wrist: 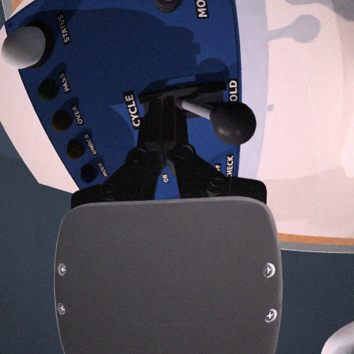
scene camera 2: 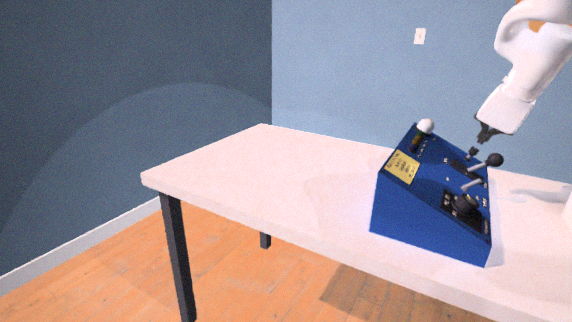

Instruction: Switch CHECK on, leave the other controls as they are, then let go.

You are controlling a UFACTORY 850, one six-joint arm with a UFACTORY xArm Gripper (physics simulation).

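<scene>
The blue console (scene camera 2: 425,215) (wrist: 110,65) stands on the table. In the scene view, the thin metal CHECK lever (scene camera 2: 471,185) leans toward the edge with the lettering. In the wrist view that lever is hidden behind the fingers, while the CHECK label (wrist: 229,166) and the ON label (wrist: 165,178) show. My gripper (scene camera 2: 481,141) (wrist: 164,111) is shut and empty, above the console's upper part. In the wrist view its tips overlap the CYCLE slot (wrist: 210,91), left of the ball-ended lever (scene camera 2: 494,160) (wrist: 232,123).
The black rotary knob (scene camera 2: 466,203) sits low on the console. A small dark knob (scene camera 2: 473,150) (wrist: 166,4) stands near the CYCLE slot. A white dome lamp (scene camera 2: 425,125) (wrist: 24,47) and a yellow note (scene camera 2: 402,166) are also on the console. The white table (scene camera 2: 240,175) extends left.
</scene>
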